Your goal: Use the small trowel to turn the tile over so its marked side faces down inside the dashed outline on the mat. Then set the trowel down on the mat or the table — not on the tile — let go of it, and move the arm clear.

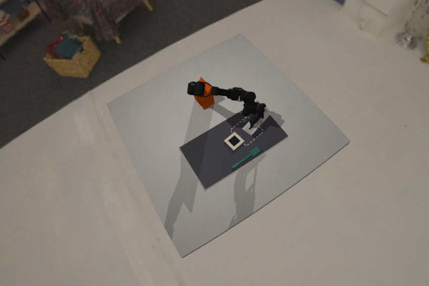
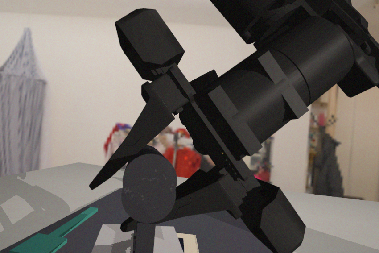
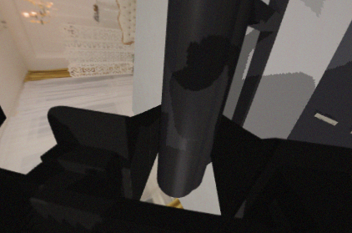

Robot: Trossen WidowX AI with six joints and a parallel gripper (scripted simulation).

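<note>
The dark mat lies 2 cm behind my gripper tip, 21 cm to the right of it and 12 cm below it. Also, from my gripper tip: tan square tile: 2 cm behind, 21 cm to the right, 10 cm below; then teal trowel: 12 cm ahead, 20 cm to the right, 10 cm below.
</note>
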